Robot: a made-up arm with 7 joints. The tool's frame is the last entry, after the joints. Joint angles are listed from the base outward.
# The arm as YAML. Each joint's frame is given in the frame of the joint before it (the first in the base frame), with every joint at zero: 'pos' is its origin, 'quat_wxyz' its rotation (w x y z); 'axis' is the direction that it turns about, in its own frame. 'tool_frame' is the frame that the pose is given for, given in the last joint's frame.
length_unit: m
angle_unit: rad
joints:
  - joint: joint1
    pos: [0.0, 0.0, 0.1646]
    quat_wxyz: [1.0, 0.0, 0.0, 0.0]
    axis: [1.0, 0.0, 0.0]
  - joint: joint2
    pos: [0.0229, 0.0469, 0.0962]
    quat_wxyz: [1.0, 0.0, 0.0, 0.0]
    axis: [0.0, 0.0, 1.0]
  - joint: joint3
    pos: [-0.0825, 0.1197, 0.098]
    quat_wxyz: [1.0, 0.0, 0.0, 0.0]
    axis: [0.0, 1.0, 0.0]
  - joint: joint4
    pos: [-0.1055, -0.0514, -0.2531]
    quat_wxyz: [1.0, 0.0, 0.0, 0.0]
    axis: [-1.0, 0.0, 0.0]
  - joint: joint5
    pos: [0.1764, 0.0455, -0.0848]
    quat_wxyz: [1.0, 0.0, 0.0, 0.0]
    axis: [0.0, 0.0, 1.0]
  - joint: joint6
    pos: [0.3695, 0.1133, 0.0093]
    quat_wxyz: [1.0, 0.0, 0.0, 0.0]
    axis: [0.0, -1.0, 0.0]
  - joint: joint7
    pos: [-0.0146, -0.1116, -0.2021]
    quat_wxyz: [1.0, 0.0, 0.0, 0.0]
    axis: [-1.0, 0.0, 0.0]
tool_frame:
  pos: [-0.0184, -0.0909, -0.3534]
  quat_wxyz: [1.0, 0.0, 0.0, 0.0]
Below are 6 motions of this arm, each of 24 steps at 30 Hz.
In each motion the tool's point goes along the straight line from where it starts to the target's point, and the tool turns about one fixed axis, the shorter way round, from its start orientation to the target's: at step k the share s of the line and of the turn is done. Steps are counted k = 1, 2, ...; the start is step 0. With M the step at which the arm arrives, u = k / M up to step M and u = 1 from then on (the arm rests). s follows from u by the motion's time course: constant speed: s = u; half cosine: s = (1 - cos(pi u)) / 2; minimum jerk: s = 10 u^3 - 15 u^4 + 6 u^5.
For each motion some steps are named. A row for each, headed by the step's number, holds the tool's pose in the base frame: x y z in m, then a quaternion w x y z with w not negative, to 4 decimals.
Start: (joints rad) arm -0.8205 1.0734 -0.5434 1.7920 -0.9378 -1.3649 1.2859
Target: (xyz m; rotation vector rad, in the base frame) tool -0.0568 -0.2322 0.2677 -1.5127 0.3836 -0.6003
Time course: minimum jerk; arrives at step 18
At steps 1, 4, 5, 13, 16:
1: -0.1245 0.0390 0.3721 0.3788 -0.8595 -0.1017 -0.3277
4: -0.1195 0.0187 0.3643 0.4041 -0.8510 -0.0814 -0.3253
5: -0.1155 0.0028 0.3581 0.4236 -0.8437 -0.0654 -0.3232
13: -0.0660 -0.1955 0.2818 0.6377 -0.7056 0.1343 -0.2782
16: -0.0576 -0.2291 0.2689 0.6677 -0.6743 0.1672 -0.2674

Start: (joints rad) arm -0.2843 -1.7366 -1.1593 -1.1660 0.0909 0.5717 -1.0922
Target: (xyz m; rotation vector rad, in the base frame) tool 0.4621 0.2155 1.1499 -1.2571 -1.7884 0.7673
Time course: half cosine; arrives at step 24
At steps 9, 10, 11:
9: 0.5687 0.0006 1.0136 0.4937 -0.1324 -0.7990 0.3168
10: 0.5591 0.0199 1.0258 0.4882 -0.1667 -0.7956 0.3176
11: 0.5492 0.0398 1.0384 0.4820 -0.2021 -0.7910 0.3180

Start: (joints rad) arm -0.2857 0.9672 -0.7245 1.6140 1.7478 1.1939 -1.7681
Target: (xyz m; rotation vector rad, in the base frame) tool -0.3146 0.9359 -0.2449 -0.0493 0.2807 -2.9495
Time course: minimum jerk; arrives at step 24
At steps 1, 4, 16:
1: 0.2214 -0.1010 -0.4806 0.4299 0.0293 0.6543 0.6214
4: 0.2028 -0.0649 -0.4724 0.4166 0.0294 0.6358 0.6491
16: -0.2020 0.7181 -0.2944 0.0321 0.0214 0.0837 0.9957

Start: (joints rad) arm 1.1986 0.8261 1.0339 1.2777 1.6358 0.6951 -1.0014
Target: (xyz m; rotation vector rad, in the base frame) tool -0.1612 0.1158 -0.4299 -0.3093 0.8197 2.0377
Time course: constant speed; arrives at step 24
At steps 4, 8, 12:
4: -0.5104 -0.1325 -0.6495 0.1670 0.0754 0.4499 0.8741
8: -0.4406 -0.0828 -0.6056 0.2258 0.0353 0.4305 0.8732
12: -0.3707 -0.0332 -0.5616 0.2833 -0.0050 0.4088 0.8675

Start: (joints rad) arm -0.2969 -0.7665 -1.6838 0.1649 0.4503 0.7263 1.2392
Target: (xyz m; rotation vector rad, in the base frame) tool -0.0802 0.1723 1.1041 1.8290 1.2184 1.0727
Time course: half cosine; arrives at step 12
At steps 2, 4, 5, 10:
2: 0.2242 0.0660 1.1129 0.0791 0.6423 0.6798 0.3451
4: 0.1645 0.0868 1.1112 0.1323 0.6607 0.6442 0.3619
5: 0.1252 0.1006 1.1100 0.1670 0.6712 0.6190 0.3721
10: -0.0583 0.1647 1.1047 0.3233 0.7015 0.4858 0.4091

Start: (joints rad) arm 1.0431 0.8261 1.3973 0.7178 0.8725 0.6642 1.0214
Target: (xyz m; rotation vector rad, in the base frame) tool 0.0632 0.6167 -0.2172 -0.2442 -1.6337 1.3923
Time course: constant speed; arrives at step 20
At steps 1, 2, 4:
1: -0.3853 0.3270 -0.4591 0.4866 -0.0161 -0.4008 0.7761
2: -0.3617 0.3423 -0.4463 0.4873 -0.0207 -0.4164 0.7673
4: -0.3145 0.3728 -0.4209 0.4881 -0.0297 -0.4470 0.7490

